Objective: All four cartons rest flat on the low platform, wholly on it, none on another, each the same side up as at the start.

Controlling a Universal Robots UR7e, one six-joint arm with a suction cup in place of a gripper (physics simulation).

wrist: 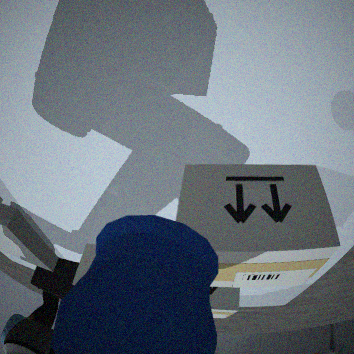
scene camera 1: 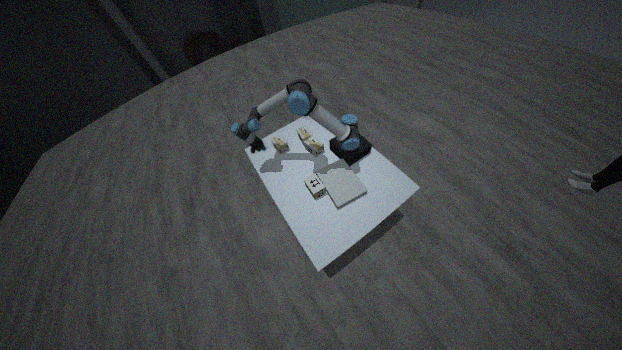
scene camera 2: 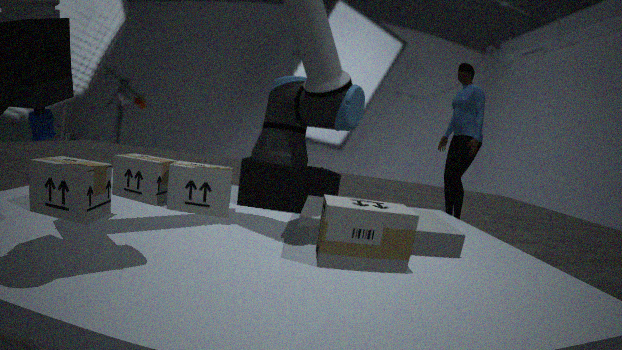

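Pixels of known places: hand, its tool point: (wrist: 153,265) (scene camera 1: 264,148) (scene camera 2: 44,136); arm's base, origin of its link: (scene camera 2: 278,162).
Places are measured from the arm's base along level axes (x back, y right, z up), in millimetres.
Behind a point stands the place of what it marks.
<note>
The blue suction cup (scene camera 2: 42,124) (wrist: 145,285) is off and bears nothing; it is above the table's far left end, apart from the leftmost carton (scene camera 1: 280,145) @[x -458, y 290, z -15 mm] (scene camera 2: 65,187) @[x -496, y 321, z -50 mm]. Two more cartons, one (scene camera 1: 303,133) @[x -235, y 291, z -13 mm] (scene camera 2: 135,179) @[x -267, y 300, z -59 mm] behind the other (scene camera 1: 314,146) @[x -233, y 109, z -14 mm] (scene camera 2: 200,189) @[x -265, y 132, z -55 mm], stand close together on the table, arrows up. A fourth carton (scene camera 1: 315,185) @[x -406, y -198, z -13 mm] (scene camera 2: 367,237) @[x -451, y -172, z -53 mm] lies with arrows on its top face, on the table close beside the low platform (scene camera 1: 346,187) @[x -226, y -309, z -58 mm] (scene camera 2: 440,244) @[x -354, y -341, z -81 mm]. In the wrist view a carton (wrist: 260,210) @[x -498, y 344, z -50 mm] shows right of the cup, partly hidden by it.
The white table (scene camera 1: 320,235) @[x -546, y -480, z -107 mm] (scene camera 2: 225,300) @[x -603, y -7, z -106 mm] bears the cartons and platform. The black robot base (scene camera 1: 350,149) (scene camera 2: 272,185) @[x -105, y -1, z -47 mm] stands behind the platform and near the paired cartons. The arm's shadow falls across the table. A person (scene camera 2: 467,120) stands on the floor beyond the table.
</note>
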